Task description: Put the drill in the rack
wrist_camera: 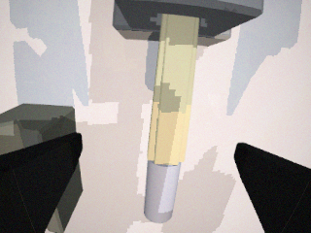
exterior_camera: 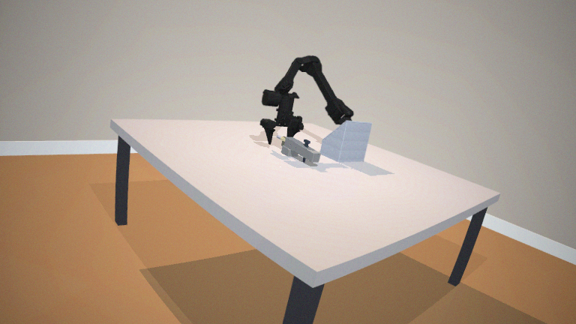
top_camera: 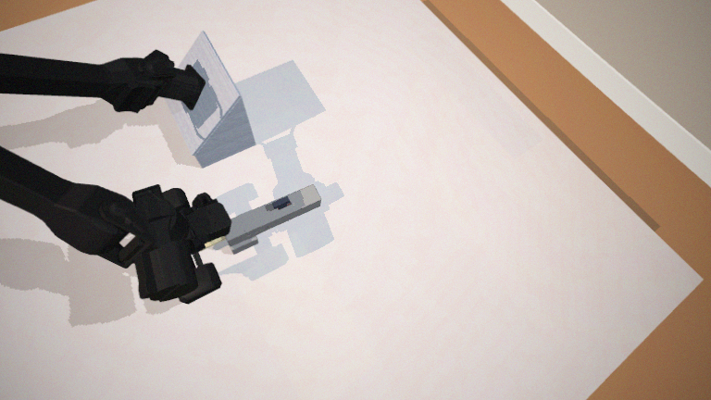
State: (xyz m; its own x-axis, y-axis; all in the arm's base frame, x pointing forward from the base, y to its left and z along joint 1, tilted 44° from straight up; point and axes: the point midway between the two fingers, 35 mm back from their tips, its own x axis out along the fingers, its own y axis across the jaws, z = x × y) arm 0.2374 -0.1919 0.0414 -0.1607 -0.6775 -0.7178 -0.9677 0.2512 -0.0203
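My gripper tip is 1 cm short of the pale grey drill, 4 cm to the right of it and 3 cm below it. Also, from my gripper tip: grey block: 3 cm ahead, 14 cm to the left, 2 cm above; dark blue key: 3 cm ahead, 17 cm to the left, 3 cm above; olive-grey rack: 8 cm behind, 1 cm to the right.
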